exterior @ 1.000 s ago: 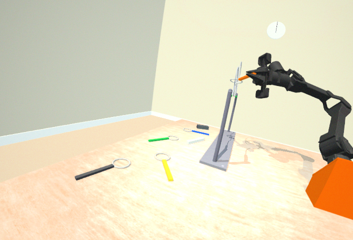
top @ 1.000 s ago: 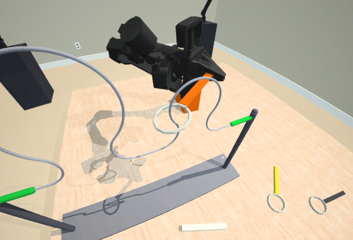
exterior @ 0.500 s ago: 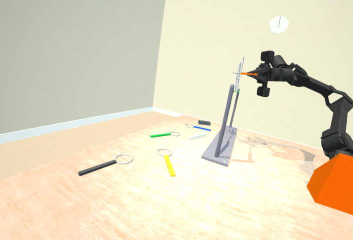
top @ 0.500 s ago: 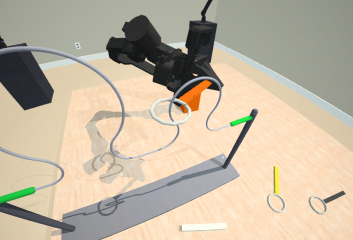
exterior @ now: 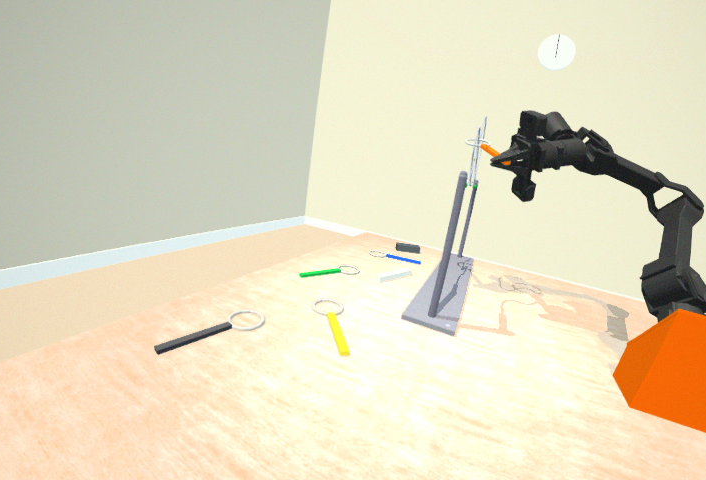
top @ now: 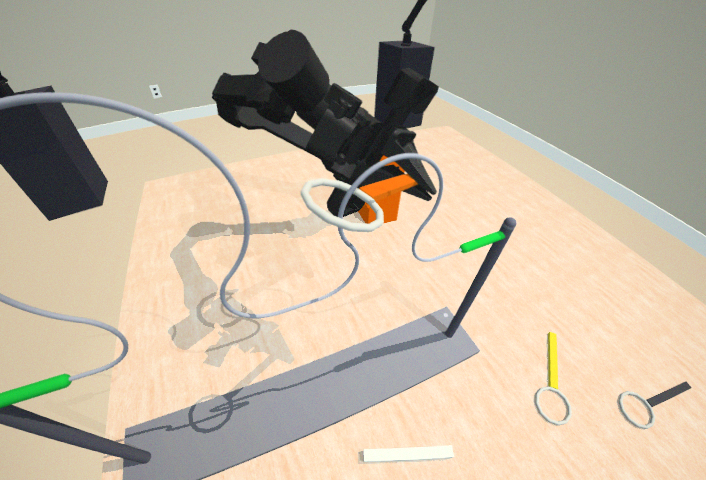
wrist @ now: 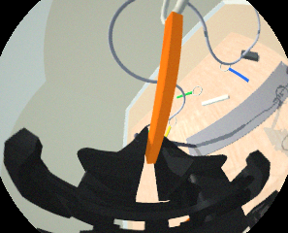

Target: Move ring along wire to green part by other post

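Now: the orange-handled ring 1 cm ahead of my gripper tip, 9 cm to the right of it and 4 cm above it. Also, from my gripper tip: yellow-handled ring: 22 cm ahead, 21 cm to the left, 33 cm below; white bar: 18 cm ahead, 9 cm to the right, 33 cm below; dark-handled ring: 36 cm ahead, 35 cm to the left, 33 cm below.
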